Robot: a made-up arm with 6 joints. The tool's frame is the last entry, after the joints.
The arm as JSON. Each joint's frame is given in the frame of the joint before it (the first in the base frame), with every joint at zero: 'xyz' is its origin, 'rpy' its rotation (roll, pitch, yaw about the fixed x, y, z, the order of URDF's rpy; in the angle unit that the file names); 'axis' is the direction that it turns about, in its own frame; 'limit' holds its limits. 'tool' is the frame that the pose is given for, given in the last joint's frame.
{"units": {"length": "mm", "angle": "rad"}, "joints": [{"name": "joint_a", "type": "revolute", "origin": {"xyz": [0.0, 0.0, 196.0], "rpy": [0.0, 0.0, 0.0]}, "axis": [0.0, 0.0, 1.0], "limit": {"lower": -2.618, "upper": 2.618}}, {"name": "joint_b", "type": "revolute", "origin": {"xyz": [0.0, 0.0, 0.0], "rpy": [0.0, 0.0, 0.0]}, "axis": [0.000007, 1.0, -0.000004], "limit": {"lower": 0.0, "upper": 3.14}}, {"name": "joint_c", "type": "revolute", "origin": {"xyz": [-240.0, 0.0, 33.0], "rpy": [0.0, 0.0, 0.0]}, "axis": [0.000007, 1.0, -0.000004], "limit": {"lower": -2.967, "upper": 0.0}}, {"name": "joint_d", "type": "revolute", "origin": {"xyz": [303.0, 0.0, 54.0], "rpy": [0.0, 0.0, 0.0]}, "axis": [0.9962, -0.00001, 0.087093], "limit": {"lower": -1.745, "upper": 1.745}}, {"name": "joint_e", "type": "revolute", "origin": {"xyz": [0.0, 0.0, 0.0], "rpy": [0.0, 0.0, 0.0]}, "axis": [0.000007, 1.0, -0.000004], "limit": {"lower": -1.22, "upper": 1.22}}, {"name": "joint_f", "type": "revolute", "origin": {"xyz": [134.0, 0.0, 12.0], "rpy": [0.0, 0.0, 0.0]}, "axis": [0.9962, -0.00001, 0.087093], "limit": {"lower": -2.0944, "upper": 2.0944}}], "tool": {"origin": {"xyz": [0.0, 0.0, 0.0], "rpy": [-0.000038, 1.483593, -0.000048]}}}
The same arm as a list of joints. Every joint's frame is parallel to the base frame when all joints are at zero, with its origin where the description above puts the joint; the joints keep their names.
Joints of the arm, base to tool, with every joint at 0 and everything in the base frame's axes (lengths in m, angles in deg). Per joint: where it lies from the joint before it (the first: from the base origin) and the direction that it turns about. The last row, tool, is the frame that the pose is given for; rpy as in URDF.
joint_a: offset 0 0 0.196 axis +z
joint_b: offset 0 0 0 axis +y
joint_c: offset -0.24 0 0.033 axis +y
joint_d: offset 0.303 0 0.054 axis 0.9962 0 0.0871
joint_e: offset 0 0 0 axis +y
joint_f: offset 0.134 0 0.012 axis 0.9962 0 0.0871
tool: offset 0 0 0 rpy 0 85 0
Joint limits (deg, base to tool): -150..150 0..179.91 -170..0 -99.98..99.98 -69.9..69.9 -120..120

